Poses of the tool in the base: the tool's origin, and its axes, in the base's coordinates. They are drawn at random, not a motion.
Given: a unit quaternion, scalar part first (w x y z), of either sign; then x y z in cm.
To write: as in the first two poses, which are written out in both.
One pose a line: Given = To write
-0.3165 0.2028 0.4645 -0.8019 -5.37 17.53 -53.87 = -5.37 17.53 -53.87 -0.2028 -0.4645 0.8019 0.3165
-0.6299 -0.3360 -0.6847 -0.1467 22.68 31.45 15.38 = 22.68 31.45 15.38 0.3360 0.6847 0.1467 0.6299
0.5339 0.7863 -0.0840 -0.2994 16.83 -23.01 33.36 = 16.83 -23.01 33.36 0.7863 -0.0840 -0.2994 0.5339
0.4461 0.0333 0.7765 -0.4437 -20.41 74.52 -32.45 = -20.41 74.52 -32.45 0.0333 0.7765 -0.4437 0.4461
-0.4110 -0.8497 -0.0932 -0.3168 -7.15 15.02 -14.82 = -7.15 15.02 -14.82 0.8497 0.0932 0.3168 0.4110
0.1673 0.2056 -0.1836 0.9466 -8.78 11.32 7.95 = -8.78 11.32 7.95 0.2056 -0.1836 0.9466 0.1673
